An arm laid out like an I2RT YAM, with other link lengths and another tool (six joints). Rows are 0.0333 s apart.
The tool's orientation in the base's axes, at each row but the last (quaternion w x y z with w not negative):
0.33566, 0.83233, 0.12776, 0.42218
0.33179, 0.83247, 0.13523, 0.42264
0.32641, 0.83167, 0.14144, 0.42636
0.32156, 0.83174, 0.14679, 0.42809
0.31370, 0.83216, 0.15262, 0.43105
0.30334, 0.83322, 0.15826, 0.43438
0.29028, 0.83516, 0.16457, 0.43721
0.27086, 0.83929, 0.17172, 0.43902
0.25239, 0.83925, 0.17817, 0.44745
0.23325, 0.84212, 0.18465, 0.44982
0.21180, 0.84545, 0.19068, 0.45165
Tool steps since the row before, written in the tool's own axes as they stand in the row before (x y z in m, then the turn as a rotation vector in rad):
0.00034, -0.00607, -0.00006, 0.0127, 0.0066, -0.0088
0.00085, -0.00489, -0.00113, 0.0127, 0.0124, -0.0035
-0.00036, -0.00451, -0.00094, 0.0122, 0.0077, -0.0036
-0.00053, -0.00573, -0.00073, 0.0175, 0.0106, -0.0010
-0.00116, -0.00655, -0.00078, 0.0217, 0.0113, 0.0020
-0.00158, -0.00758, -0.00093, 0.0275, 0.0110, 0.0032
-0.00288, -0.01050, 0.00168, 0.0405, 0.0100, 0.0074
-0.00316, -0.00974, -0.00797, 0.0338, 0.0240, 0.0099
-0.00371, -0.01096, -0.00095, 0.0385, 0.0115, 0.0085
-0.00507, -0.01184, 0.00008, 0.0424, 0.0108, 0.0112
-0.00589, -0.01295, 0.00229, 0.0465, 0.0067, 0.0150
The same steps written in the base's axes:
0.00059, 0.00470, -0.00381, 0.0004, 0.0054, 0.0159
-0.00011, 0.00456, -0.00226, 0.0042, -0.0013, 0.0175
-0.00077, 0.00358, -0.00282, 0.0041, 0.0020, 0.0142
-0.00072, 0.00432, -0.00380, 0.0092, 0.0015, 0.0182
-0.00120, 0.00465, -0.00467, 0.0141, 0.0021, 0.0200
-0.00167, 0.00531, -0.00546, 0.0184, 0.0049, 0.0229
-0.00046, 0.00607, -0.00918, 0.0291, 0.0111, 0.0287
-0.00886, 0.00850, -0.00420, 0.0282, -0.0043, 0.0317
-0.00359, 0.00717, -0.00839, 0.0286, 0.0087, 0.0281
-0.00380, 0.00709, -0.01006, 0.0329, 0.0107, 0.0291
-0.00282, 0.00739, -0.01204, 0.0377, 0.0155, 0.0278

